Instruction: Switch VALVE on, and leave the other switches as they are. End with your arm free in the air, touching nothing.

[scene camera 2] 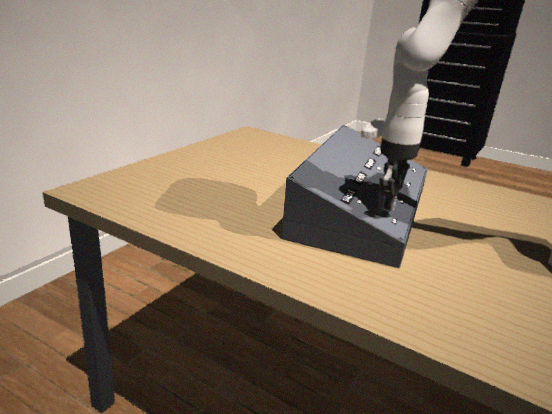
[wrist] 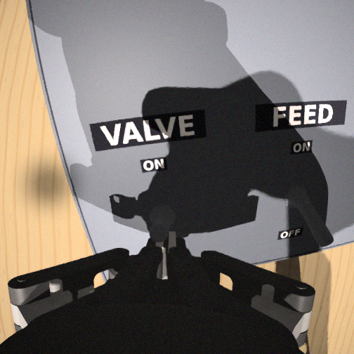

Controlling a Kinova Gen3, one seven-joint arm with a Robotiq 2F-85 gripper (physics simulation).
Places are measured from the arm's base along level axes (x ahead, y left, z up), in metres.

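Where they show: gripper, fingertip midpoint: (scene camera 2: 388,210).
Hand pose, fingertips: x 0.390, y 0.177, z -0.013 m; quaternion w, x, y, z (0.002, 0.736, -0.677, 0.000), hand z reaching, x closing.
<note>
After its pixels a point has its place.
The sloped grey switch box (scene camera 2: 320,162) @[y 0.138, x 0.589, z 0.035 m] (wrist: 300,35) stands on the table. The VALVE label (scene camera 2: 348,196) @[y 0.205, x 0.475, z 0.002 m] (wrist: 148,130) is nearest the box's left end in the wrist view, with its ON mark (wrist: 153,165) below. The VALVE switch (wrist: 162,218) is a dark, shadowed stub under that mark, right at the fingertips; its exact tilt is hard to tell, and its OFF mark is hidden in the wrist view. My gripper (scene camera 2: 386,210) @[y 0.177, x 0.390, z -0.013 m] (wrist: 166,242) is shut and empty, low over the panel at this switch. Whether it touches the lever I cannot tell.
The FEED switch (wrist: 312,220) is to the right in the wrist view, its lever slanting down past its OFF mark (wrist: 290,234). Two more labels (scene camera 2: 370,163) @[y -0.034, x 0.533, z 0.002 m] (scene camera 2: 377,150) @[y -0.149, x 0.564, z 0.003 m] lie farther along the panel. A black cabinet (scene camera 2: 492,75) stands behind the table (scene camera 2: 210,155) @[y -0.010, x 1.078, z -0.106 m].
</note>
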